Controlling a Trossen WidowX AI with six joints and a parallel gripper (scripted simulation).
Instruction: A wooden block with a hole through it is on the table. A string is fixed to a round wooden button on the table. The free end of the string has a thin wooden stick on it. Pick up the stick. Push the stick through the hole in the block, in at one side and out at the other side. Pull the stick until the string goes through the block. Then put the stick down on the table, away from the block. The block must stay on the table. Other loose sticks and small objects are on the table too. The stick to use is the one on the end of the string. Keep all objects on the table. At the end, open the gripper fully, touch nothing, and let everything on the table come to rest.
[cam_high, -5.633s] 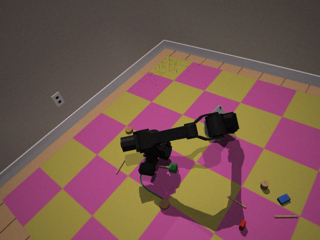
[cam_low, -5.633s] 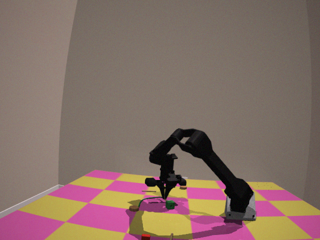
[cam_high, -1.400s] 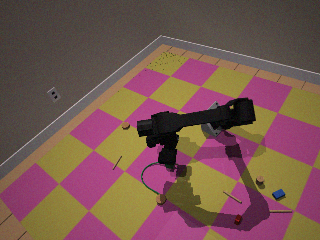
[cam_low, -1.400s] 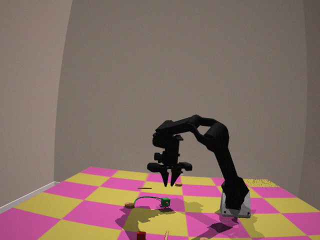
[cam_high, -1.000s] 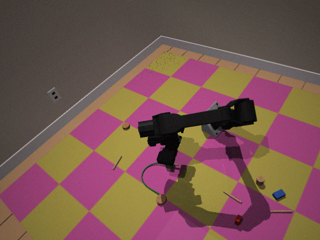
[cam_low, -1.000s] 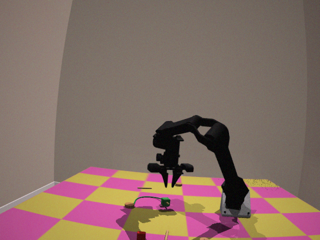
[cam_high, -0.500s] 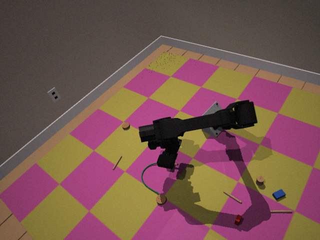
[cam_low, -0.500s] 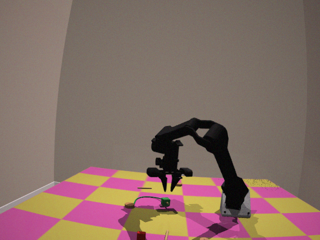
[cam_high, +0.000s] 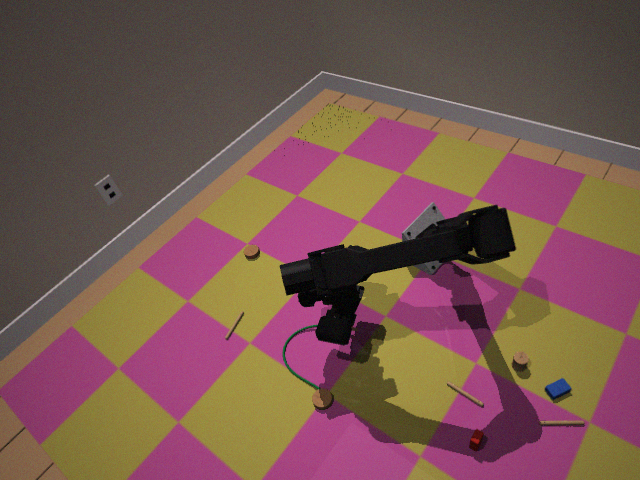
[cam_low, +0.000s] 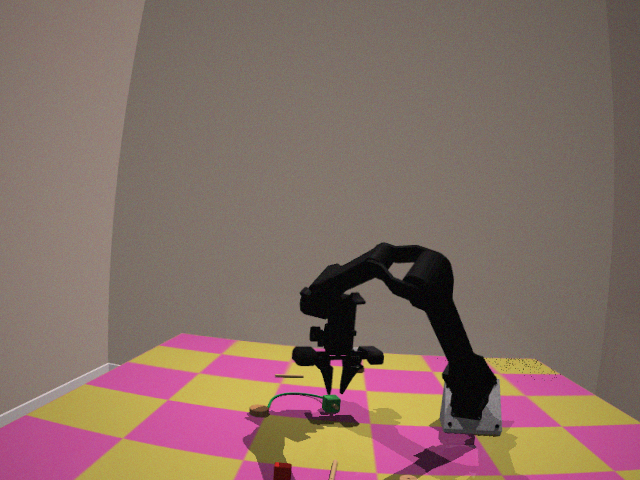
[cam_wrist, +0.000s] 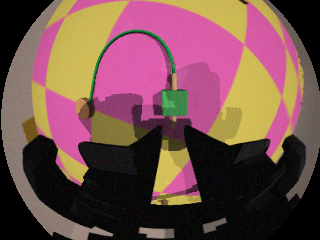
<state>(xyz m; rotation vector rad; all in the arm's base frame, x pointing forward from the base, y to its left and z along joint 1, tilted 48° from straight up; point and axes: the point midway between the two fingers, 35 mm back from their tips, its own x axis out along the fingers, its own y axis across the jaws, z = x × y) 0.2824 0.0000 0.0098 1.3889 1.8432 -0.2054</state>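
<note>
Now: the green block 3 cm below my gripper tip, 2 cm to the right of it and 1 cm ahead of it. From my gripper tip the other things lie so: round wooden button (15 cm ahead, 7 cm to the left, 4 cm below); thin wooden stick (3 cm to the right, 3 cm below, 2 cm ahead); red block (33 cm to the left, 3 cm below, 1 cm ahead).
</note>
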